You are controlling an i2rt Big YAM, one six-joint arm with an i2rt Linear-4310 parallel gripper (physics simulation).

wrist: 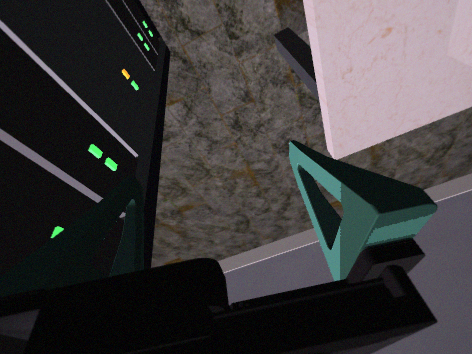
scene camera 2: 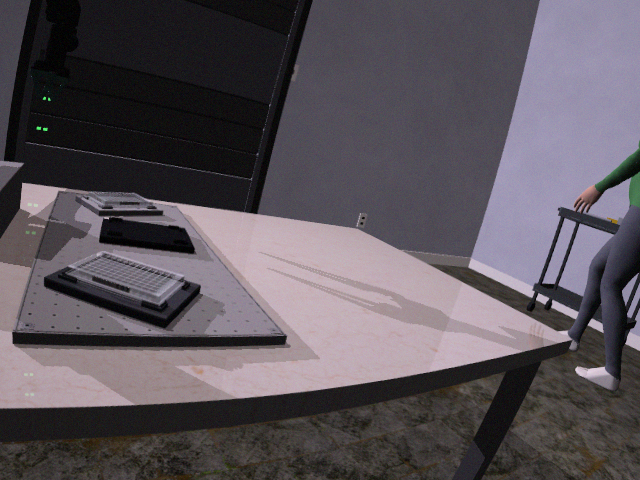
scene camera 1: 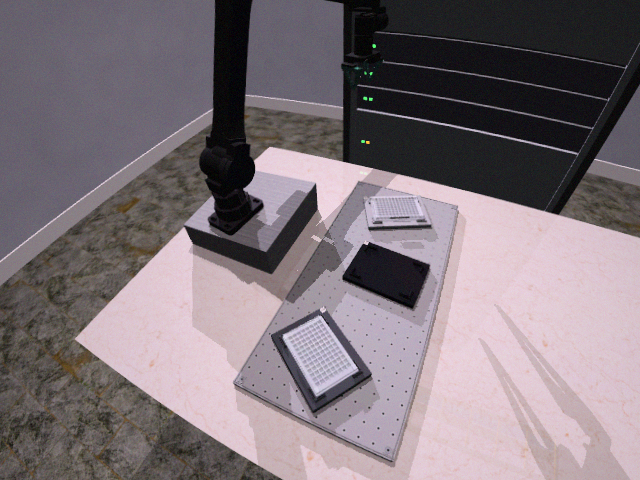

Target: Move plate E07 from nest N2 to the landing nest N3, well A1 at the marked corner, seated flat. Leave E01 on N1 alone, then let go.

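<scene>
My gripper (scene camera 1: 361, 78) (scene camera 2: 49, 88) (wrist: 213, 164) is open and empty, its green fingers wide apart, high up in front of the dark rack and far above the nests. One clear 96-well plate (scene camera 1: 395, 207) (scene camera 2: 116, 198) sits in the light grey nest (scene camera 1: 398, 226) (scene camera 2: 129, 211) at the back. Another plate (scene camera 1: 319, 353) (scene camera 2: 126, 276) sits in the dark nest (scene camera 1: 340, 387) (scene camera 2: 178, 307) at the front. Between them the black nest (scene camera 1: 387, 273) (scene camera 2: 147, 235) holds no plate; a small white mark (scene camera 1: 366, 242) shows at one corner. Plate and nest labels cannot be read.
The nests stand on a perforated board (scene camera 1: 392, 361) (scene camera 2: 232, 310) on the table (scene camera 1: 516, 268) (scene camera 2: 361, 361). The arm's base stands on a grey block (scene camera 1: 289, 186) beside it. The rack (scene camera 1: 354, 129) stands behind. A person (scene camera 2: 615, 258) is by a cart (scene camera 2: 552, 248) at right.
</scene>
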